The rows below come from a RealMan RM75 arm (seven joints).
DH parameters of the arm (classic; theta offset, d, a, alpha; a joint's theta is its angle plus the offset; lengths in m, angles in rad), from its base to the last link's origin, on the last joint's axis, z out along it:
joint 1: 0 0.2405 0 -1.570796
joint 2: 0 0 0 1.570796
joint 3: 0 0.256 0 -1.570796
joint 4: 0 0 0 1.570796
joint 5: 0 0.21 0 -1.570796
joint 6: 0 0 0 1.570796
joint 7: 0 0.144 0 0
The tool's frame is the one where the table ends.
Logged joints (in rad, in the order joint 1, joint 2, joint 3, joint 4, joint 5, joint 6, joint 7), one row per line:
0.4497 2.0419 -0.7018 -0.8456 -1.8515 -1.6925 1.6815
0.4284 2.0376 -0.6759 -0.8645 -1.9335 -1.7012 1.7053
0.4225 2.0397 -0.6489 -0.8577 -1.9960 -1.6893 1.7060
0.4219 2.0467 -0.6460 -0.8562 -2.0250 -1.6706 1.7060
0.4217 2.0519 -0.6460 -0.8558 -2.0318 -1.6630 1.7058
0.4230 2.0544 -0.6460 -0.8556 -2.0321 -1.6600 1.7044
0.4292 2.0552 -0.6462 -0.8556 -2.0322 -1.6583 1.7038
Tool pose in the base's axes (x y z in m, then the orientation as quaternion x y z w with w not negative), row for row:
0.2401 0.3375 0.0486 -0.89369 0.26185 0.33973 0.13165
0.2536 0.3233 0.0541 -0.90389 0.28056 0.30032 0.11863
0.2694 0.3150 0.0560 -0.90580 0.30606 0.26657 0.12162
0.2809 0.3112 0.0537 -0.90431 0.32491 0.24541 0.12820
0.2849 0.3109 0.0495 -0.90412 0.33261 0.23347 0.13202
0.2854 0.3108 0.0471 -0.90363 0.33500 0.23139 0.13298
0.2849 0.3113 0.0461 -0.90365 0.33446 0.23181 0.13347
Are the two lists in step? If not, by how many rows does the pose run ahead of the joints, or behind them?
The pose runs 1 row behind the joints: the pose in row i belongs to the joints in row i - 1.
